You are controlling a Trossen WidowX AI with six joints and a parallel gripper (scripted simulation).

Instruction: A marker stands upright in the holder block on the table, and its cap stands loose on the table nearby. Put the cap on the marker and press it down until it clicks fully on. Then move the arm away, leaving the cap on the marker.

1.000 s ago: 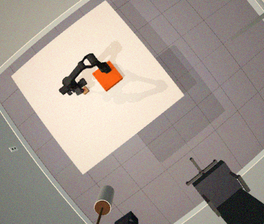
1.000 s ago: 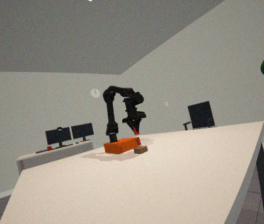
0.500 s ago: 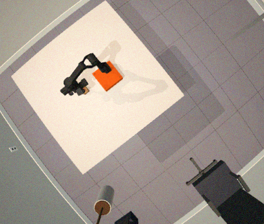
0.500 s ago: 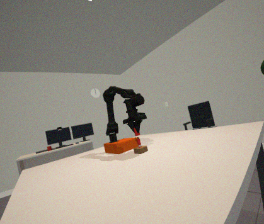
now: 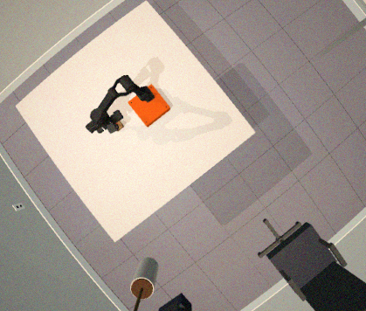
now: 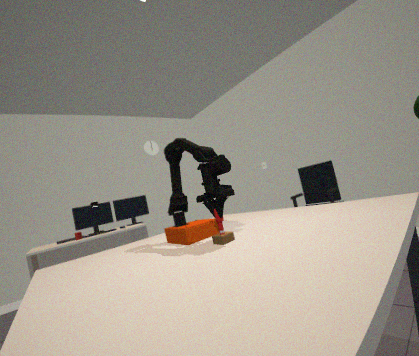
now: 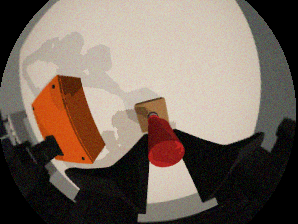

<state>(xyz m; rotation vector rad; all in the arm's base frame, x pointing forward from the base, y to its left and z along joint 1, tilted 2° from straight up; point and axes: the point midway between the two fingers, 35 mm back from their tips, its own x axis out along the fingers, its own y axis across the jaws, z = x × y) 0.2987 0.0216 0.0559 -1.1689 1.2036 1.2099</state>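
Right now the red cap is 1 cm above my gripper tip. From my gripper tip the other things lie so: holder block: 8 cm below.
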